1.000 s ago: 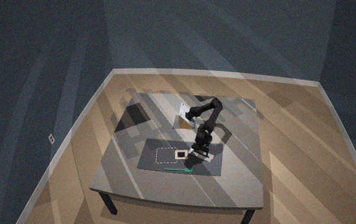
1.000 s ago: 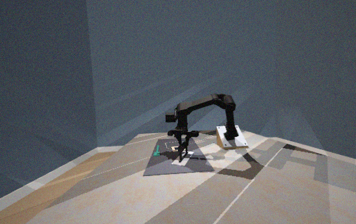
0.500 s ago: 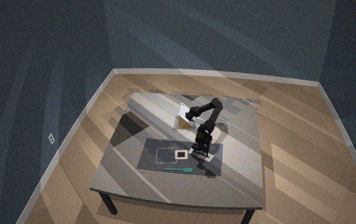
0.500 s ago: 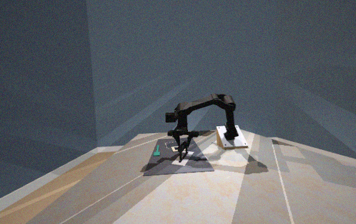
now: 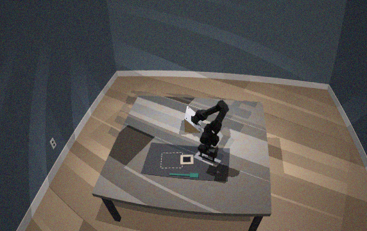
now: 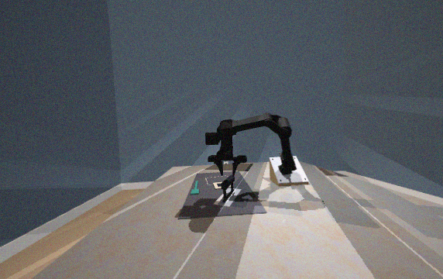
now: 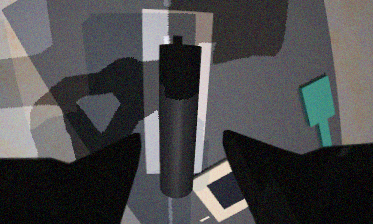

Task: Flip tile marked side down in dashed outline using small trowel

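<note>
Now: the tile 10 mm ahead of my gripper tip, 150 mm to the right of it and 100 mm below it. Also, from my gripper tip: dark mat (20 mm ahead, 150 mm to the right, 120 mm below); then teal bar (160 mm ahead, 150 mm to the right, 100 mm below).
</note>
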